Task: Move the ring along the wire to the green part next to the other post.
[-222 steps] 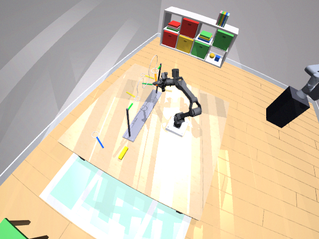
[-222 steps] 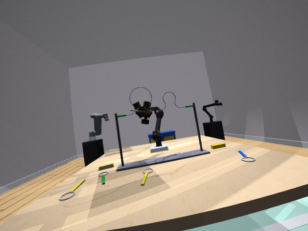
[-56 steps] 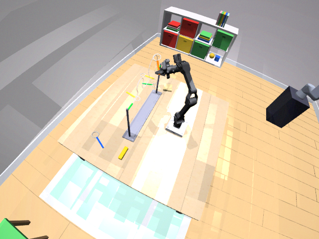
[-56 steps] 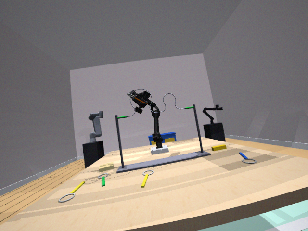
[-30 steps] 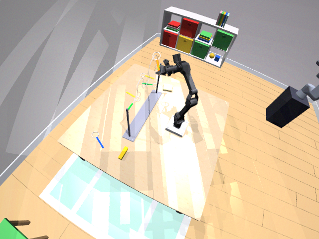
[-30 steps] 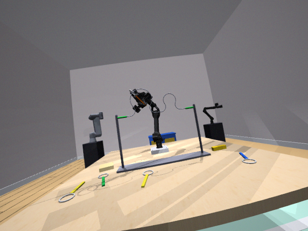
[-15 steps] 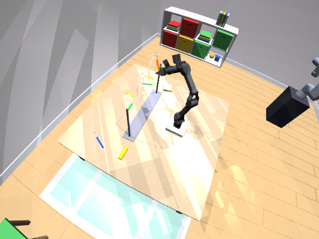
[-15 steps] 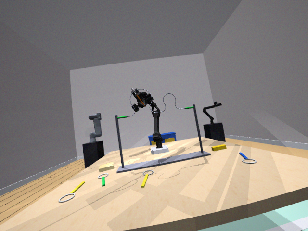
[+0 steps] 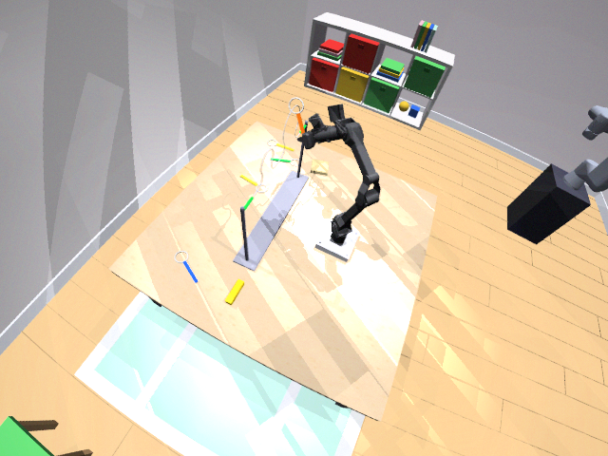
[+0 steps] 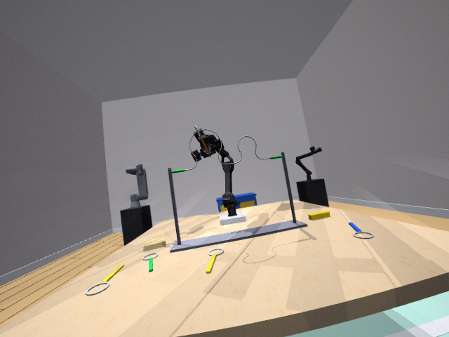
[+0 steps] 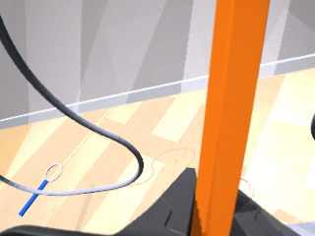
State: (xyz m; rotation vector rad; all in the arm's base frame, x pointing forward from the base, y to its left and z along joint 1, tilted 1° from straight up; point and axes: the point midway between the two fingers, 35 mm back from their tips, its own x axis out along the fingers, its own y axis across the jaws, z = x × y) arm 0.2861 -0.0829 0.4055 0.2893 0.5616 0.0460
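Right now my gripper tip is 9 cm below the orange-handled ring, 3 cm to the left of it and 2 cm short of it. The rest, counted from my gripper tip: blue-handled ring (55 cm to the left, 42 cm below, 23 cm ahead); then yellow block (54 cm to the left, 41 cm below, 4 cm behind); then tan block (41 cm below, 35 cm to the right, 2 cm behind).
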